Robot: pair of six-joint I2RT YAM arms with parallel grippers.
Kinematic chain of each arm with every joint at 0, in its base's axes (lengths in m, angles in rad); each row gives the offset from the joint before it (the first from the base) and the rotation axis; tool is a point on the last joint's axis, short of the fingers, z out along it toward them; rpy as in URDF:
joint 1: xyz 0 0 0.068 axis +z
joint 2: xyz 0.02 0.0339 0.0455 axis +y
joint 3: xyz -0.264 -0.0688 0 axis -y
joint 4: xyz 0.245 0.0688 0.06 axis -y
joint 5: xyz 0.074 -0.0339 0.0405 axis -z
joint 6: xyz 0.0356 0 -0.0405 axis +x
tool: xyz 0 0 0 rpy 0 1.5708 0
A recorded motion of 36 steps. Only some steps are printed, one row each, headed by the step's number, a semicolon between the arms.
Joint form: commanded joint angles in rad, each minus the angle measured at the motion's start. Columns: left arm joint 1, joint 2, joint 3, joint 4, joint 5, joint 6; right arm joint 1, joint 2, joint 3, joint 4, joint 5, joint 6.
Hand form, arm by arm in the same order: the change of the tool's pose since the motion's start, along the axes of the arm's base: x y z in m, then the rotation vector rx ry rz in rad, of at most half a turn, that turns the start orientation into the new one. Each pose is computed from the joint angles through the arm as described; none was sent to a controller.
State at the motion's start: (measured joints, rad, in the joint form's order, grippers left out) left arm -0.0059 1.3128 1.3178 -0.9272 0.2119 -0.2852; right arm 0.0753 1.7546 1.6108 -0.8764 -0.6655 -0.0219
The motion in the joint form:
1: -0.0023 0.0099 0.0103 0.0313 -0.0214 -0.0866; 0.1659 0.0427 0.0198 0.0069 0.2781 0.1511
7: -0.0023 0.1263 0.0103 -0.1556 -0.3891 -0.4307; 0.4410 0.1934 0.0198 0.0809 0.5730 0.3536
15: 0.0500 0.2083 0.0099 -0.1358 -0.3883 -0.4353; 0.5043 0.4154 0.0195 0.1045 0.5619 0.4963
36: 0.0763 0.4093 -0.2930 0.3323 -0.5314 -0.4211; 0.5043 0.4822 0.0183 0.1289 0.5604 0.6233
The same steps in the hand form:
1: 0.0053 0.0001 0.0028 -0.0356 -0.0141 0.0777; 0.0010 0.0551 -0.0132 -0.1820 0.0639 -0.0902
7: 0.0126 0.0131 -0.0370 0.1235 0.2706 0.5650; -0.0089 0.1588 -0.0691 -0.3811 0.1129 -0.1312
15: 0.0290 0.0282 -0.0580 0.1305 0.3359 0.6173; -0.0056 0.1930 -0.1591 -0.4499 0.3321 -0.1595
36: 0.0512 0.0424 -0.1838 0.2696 0.3432 0.6926; -0.0023 0.1952 -0.1868 -0.4405 0.4230 -0.2654

